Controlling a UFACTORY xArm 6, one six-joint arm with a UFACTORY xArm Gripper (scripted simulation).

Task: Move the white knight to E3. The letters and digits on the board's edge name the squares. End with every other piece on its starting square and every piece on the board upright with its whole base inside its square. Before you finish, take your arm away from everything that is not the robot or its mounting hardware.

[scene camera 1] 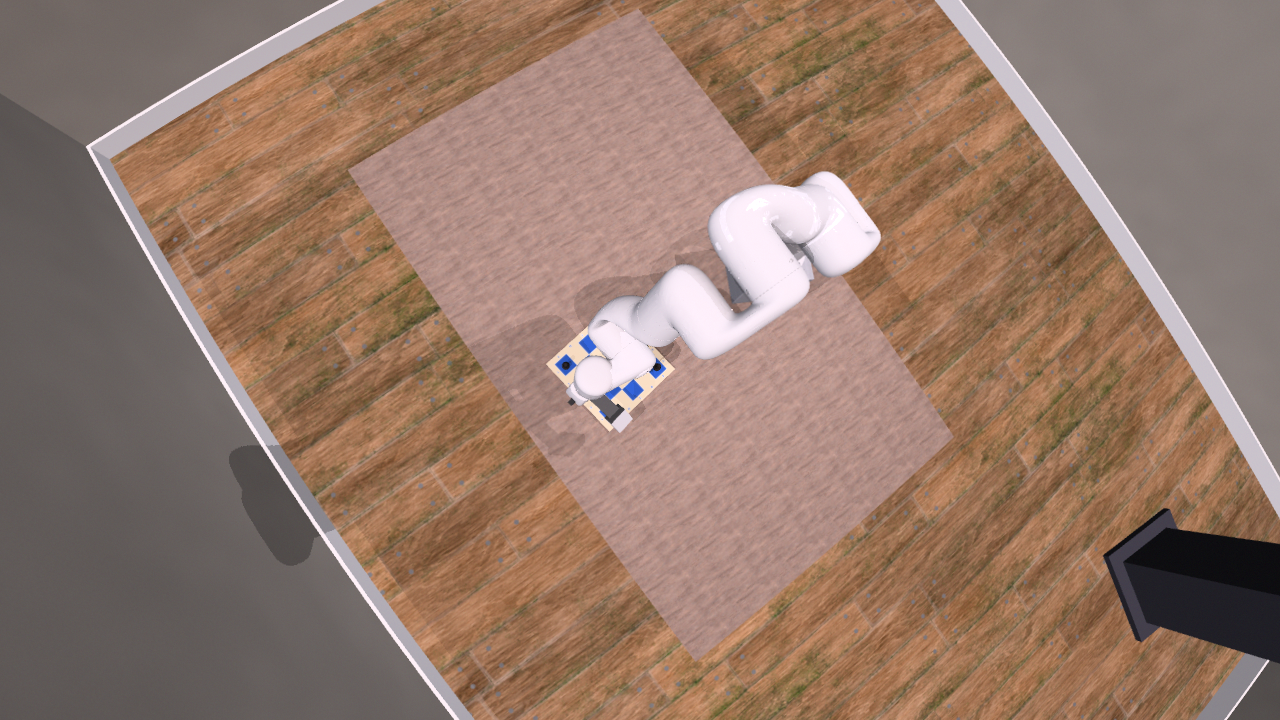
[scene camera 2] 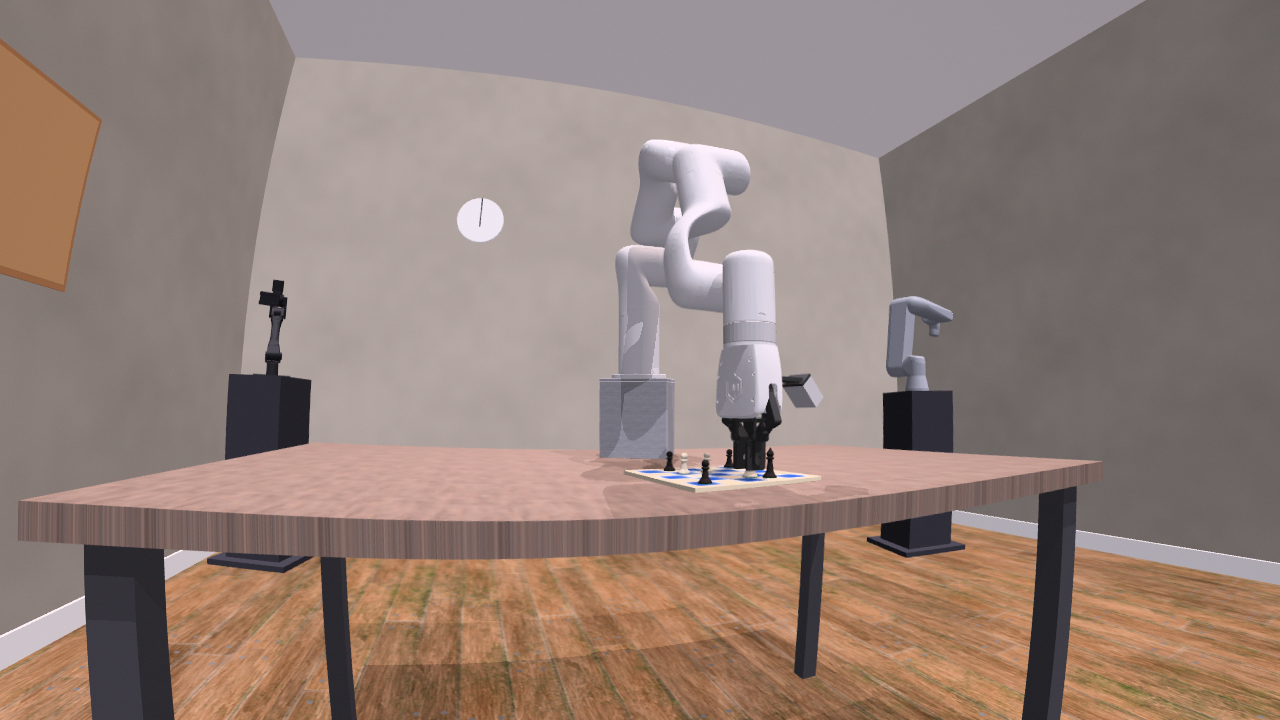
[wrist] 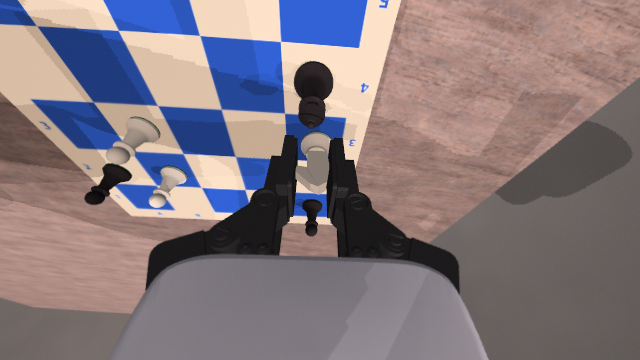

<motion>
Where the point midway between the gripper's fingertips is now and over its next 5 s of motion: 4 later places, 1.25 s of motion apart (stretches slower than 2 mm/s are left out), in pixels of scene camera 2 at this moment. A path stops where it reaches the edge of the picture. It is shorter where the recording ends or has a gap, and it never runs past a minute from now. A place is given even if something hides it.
My gripper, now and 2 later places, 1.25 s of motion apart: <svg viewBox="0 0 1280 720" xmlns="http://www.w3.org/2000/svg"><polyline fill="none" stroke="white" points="749,469 748,466 749,400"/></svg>
</motion>
